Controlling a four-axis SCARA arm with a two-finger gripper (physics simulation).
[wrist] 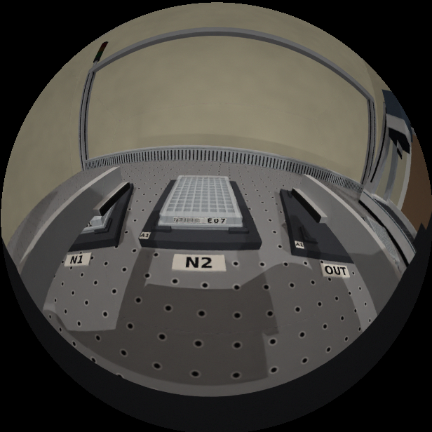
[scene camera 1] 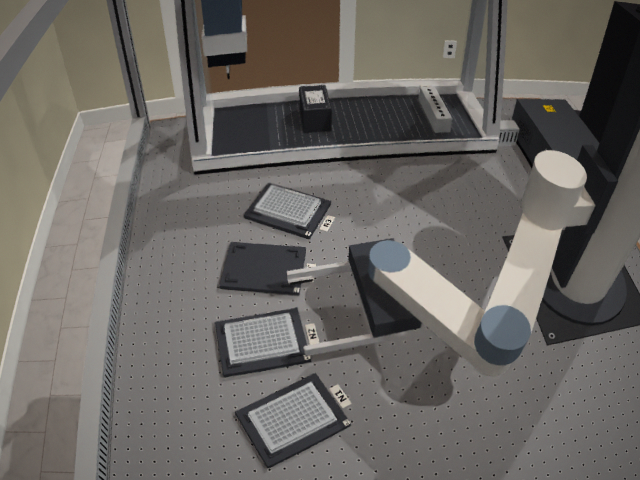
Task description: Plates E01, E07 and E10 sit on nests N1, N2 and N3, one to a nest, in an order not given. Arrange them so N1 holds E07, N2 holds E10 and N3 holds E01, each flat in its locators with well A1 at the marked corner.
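Places are measured from the arm's base along level axes (x ahead, y left, z up), in millimetres.
Pixels of known places: gripper, between the fingertips: [scene camera 1: 295, 312]; arm's base, origin of its link: [scene camera 1: 577, 282].
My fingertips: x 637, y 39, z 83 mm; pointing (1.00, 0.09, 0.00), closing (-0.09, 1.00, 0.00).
Ahead of a thing's pixels: the offset from my fingertips to its top centre. "*": to the spot under its first point. Level surfaces: height alone.
My gripper [scene camera 1: 303, 312] [wrist: 211, 174] is open and empty, its fingers wide apart near the front of nest N2 @[dx +68, dy +16, dz -52 mm] [scene camera 1: 263, 364] [wrist: 200, 239]. Plate E07 @[dx +68, dy +16, dz -44 mm] [scene camera 1: 262, 337] [wrist: 200, 199] sits on N2, looking flat, between the fingers' lines in the wrist view. A second white plate @[dx +27, dy +184, dz -44 mm] [scene camera 1: 293, 414] [wrist: 100, 223] sits on nest N1 @[dx +27, dy +184, dz -54 mm] [scene camera 1: 308, 439] [wrist: 97, 242]; the left finger hides much of it and its label in the wrist view. A third plate @[dx -11, dy -327, dz -44 mm] [scene camera 1: 289, 204] sits on nest N3 @[dx -11, dy -327, dz -52 mm] [scene camera 1: 272, 221], its label unreadable. I cannot make out well A1 on the plates.
A dark nest labelled OUT @[dx +53, dy -163, dz -52 mm] [scene camera 1: 261, 266] [wrist: 320, 245] holds no plate and lies between N2 and N3; one finger reaches over its front edge. A framed deck with a black box @[dz +49 mm] [scene camera 1: 315, 108] and a white block @[* dx -420, dy -568, dz +23 mm] [scene camera 1: 435, 109] stands behind. The arm's column is at the right.
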